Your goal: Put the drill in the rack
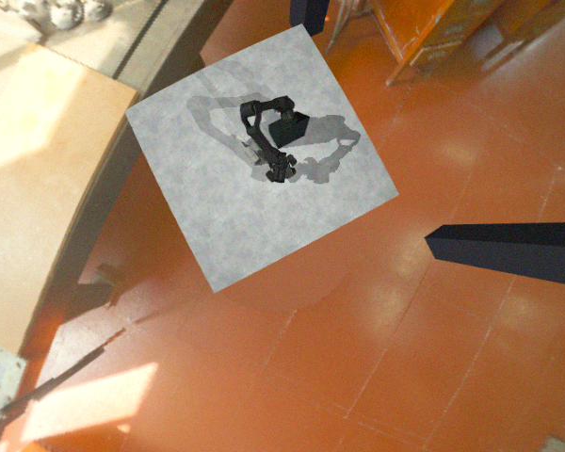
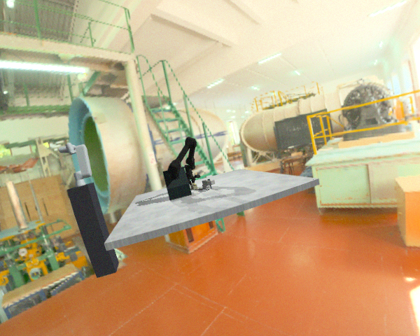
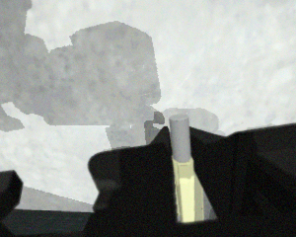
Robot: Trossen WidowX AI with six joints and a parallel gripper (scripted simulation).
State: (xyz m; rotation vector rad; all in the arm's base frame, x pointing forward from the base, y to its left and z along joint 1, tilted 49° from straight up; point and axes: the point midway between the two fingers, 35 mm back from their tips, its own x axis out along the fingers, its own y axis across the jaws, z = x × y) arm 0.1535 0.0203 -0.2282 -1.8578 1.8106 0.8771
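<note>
Right now the drill is 4 cm to the right of my gripper tip and 4 cm above it. Round my gripper tip: small fixture 20 cm to the right, 11 cm ahead, 4 cm above.
</note>
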